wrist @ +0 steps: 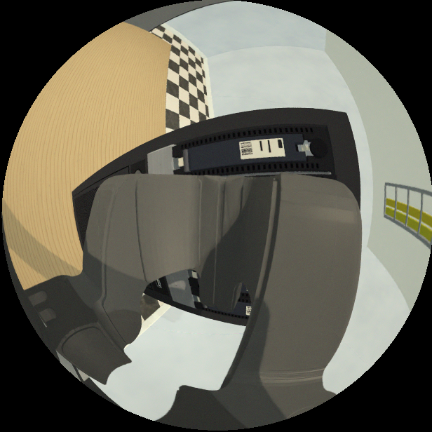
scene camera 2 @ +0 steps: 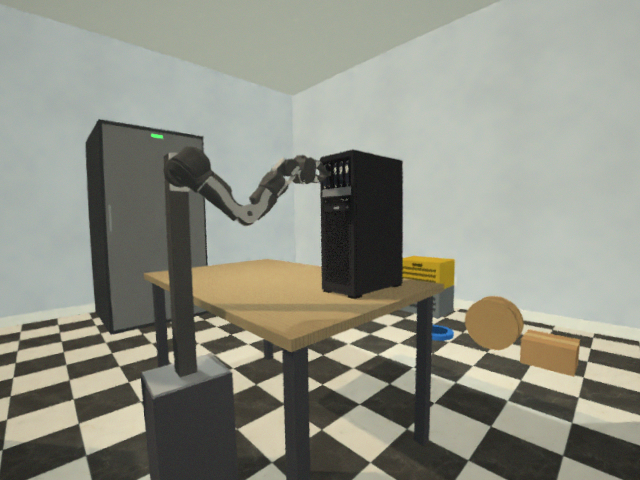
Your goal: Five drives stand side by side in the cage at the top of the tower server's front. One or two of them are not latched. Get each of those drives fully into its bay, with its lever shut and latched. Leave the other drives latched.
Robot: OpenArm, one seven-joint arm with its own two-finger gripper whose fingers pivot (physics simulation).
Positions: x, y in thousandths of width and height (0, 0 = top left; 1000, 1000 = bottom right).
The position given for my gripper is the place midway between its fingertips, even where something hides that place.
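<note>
My gripper (scene camera 2: 510, 361) is visible to me, and I find it (wrist: 529, 568) again. I can also see a black tower server (wrist: 797, 374). A drive (wrist: 654, 344) is there for me to see as well.
</note>
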